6 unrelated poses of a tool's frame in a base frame.
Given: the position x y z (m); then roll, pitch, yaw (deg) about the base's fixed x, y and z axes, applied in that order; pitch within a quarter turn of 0, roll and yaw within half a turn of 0.
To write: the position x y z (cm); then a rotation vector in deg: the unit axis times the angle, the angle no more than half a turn. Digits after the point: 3 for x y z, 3 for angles.
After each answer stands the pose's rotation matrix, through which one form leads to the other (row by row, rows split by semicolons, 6 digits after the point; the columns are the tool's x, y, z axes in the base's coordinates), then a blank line. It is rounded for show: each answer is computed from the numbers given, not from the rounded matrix.
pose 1, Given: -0.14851 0.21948 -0.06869 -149.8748 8.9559 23.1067
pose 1, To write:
-14.851 21.948 -6.869 -148.637 -27.135 19.733
0.908562 0.267574 -0.320810; 0.387660 -0.826205 0.408786; -0.155674 -0.495772 -0.854386

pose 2, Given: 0.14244 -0.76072 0.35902 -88.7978 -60.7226 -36.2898
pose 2, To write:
14.244 -76.072 35.902 -96.095 -21.732 -73.953
0.394181 0.715336 0.576988; -0.289447 -0.499241 0.816688; 0.872262 -0.488931 0.010260

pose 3, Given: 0.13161 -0.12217 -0.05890 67.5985 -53.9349 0.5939
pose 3, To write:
13.161 -12.217 -5.890 62.576 -47.052 32.197
0.588672 -0.751257 -0.298458; 0.006102 0.373328 -0.927680; 0.808349 0.544278 0.224352

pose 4, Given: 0.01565 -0.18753 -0.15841 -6.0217 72.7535 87.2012
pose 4, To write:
1.565 -18.753 -15.841 -59.278 53.968 77.904
0.014477 -0.998188 -0.058404; 0.296130 -0.051509 0.953758; -0.955038 -0.031103 0.294847

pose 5, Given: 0.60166 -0.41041 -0.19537 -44.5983 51.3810 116.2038
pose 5, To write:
60.166 -41.041 -19.537 -79.234 -11.912 120.822
-0.275598 -0.396633 -0.875630; 0.559995 -0.806622 0.189120; -0.781314 -0.438228 0.444416

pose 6, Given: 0.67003 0.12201 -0.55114 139.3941 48.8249 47.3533
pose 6, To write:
67.003 12.201 -55.114 102.874 67.342 -32.389
0.446025 0.890323 0.091585; 0.484255 -0.154001 -0.861267; -0.752701 0.428497 -0.499832

